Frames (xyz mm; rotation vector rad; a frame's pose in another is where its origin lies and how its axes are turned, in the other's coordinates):
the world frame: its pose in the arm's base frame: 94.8 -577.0 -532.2 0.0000 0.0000 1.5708
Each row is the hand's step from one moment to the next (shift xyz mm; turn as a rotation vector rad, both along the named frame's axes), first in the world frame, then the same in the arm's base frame.
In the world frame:
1: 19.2 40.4 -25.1 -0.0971 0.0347 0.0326
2: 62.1 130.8 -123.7 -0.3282 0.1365 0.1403
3: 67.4 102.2 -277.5 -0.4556 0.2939 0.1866
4: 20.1 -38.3 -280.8 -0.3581 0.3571 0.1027
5: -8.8 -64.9 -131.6 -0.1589 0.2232 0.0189
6: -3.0 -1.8 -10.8 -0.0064 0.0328 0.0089
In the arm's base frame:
1: -40.4 19.2 -25.1 -0.0347 -0.0971 0.0326
2: -130.8 62.1 -123.7 -0.1365 -0.3282 0.1403
3: -102.2 67.4 -277.5 -0.2939 -0.4556 0.1866
4: 38.3 20.1 -280.8 -0.3571 -0.3581 0.1027
5: 64.9 -8.8 -131.6 -0.2232 -0.1589 0.0189
6: 1.8 -3.0 -10.8 -0.0328 -0.0064 0.0089

